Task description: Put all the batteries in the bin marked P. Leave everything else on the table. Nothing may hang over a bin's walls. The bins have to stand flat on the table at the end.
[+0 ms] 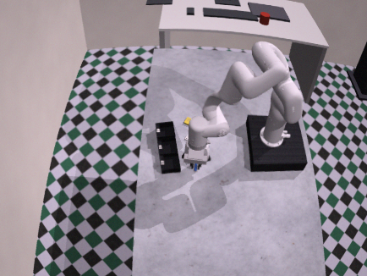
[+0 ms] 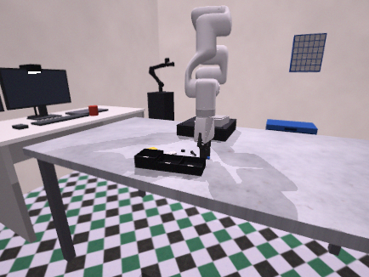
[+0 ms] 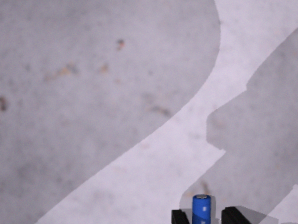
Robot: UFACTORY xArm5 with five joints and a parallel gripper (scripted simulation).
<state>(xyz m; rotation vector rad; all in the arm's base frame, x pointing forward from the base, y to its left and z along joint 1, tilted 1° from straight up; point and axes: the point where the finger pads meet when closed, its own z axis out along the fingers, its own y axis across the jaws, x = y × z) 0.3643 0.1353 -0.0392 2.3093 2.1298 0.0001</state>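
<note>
The blue battery is 20 mm below my hand. The rest, counted from my hand: white-and-grey item: 40 mm to the right, 30 mm ahead, 20 mm below; then black nut: 120 mm to the right, 30 mm behind, 20 mm below; then black bolt: 60 mm to the right, 20 mm below, 20 mm behind.
</note>
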